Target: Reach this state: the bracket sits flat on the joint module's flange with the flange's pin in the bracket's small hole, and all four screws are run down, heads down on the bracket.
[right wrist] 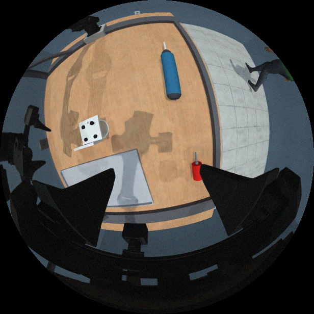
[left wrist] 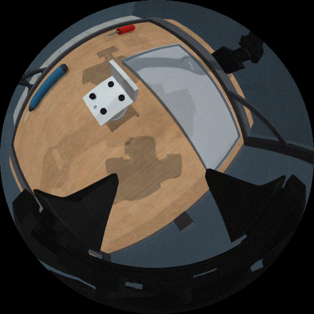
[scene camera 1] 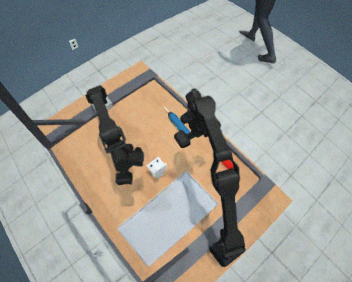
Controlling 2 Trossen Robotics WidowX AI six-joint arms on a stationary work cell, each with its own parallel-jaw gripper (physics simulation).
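Frame: origin at the left arm's base, x right, y ahead, z up, level; centimetres.
Where they show: left gripper, fingertip midpoint: (scene camera 1: pixel 131 175); right gripper, fingertip midpoint: (scene camera 1: pixel 195 141); right arm's base, origin of the base link: (scene camera 1: pixel 228 248).
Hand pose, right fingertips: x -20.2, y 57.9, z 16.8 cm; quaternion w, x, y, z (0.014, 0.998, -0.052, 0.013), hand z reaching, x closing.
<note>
Things, the pixels of their top centre, and the offset from my right fingertips. Level surfaces: height alone.
- blue screwdriver, middle of its top: (scene camera 1: pixel 176 118) dy -22.8, dx -7.0, dz -17.0 cm
- red screwdriver, middle of its top: (scene camera 1: pixel 225 160) dy +10.1, dx -12.2, dz -17.7 cm
- grey mat, its level: dz -20.7 cm
The white L-shaped bracket (scene camera 1: pixel 156 164) (left wrist: pixel 107 97) (right wrist: pixel 92 128) sits on the round grey joint module (left wrist: pixel 119 116) (right wrist: pixel 105 128). Its side plate stands out from one edge. Four black screw heads show near the corners of its flat face; whether each is fully down is too small to tell. A small grey spot, the pin or its hole, lies near one edge between two screws. The flange underneath is mostly hidden. My left gripper (scene camera 1: pixel 131 167) (left wrist: pixel 162 176) is open and empty above the table, near the bracket. My right gripper (scene camera 1: pixel 186 118) (right wrist: pixel 157 171) is open and empty above the table, near the blue screwdriver.
The blue screwdriver (scene camera 1: pixel 178 122) (left wrist: pixel 48 87) (right wrist: pixel 170 75) lies near the table's edge rail. The red screwdriver (scene camera 1: pixel 227 164) (left wrist: pixel 126 29) (right wrist: pixel 197 171) lies near a corner, partly hidden by the right arm in the scene view. A grey mat (scene camera 1: pixel 167 217) (left wrist: pixel 212 110) lies beside the bracket.
</note>
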